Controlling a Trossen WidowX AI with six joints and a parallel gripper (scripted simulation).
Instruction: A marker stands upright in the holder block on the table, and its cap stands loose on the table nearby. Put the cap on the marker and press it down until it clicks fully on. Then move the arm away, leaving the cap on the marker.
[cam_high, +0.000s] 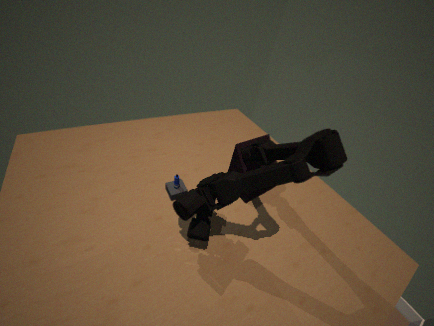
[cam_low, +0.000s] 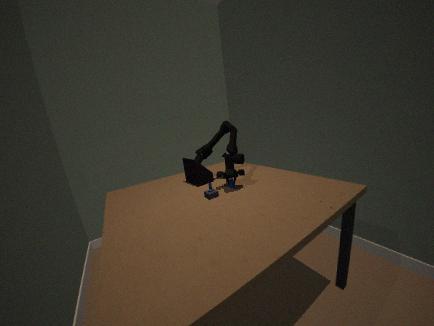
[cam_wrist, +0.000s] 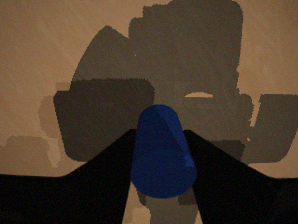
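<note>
Right now my gripper tip is 180 mm to the left of the holder block. Also, from my gripper tip: blue cap 10 mm above.
</note>
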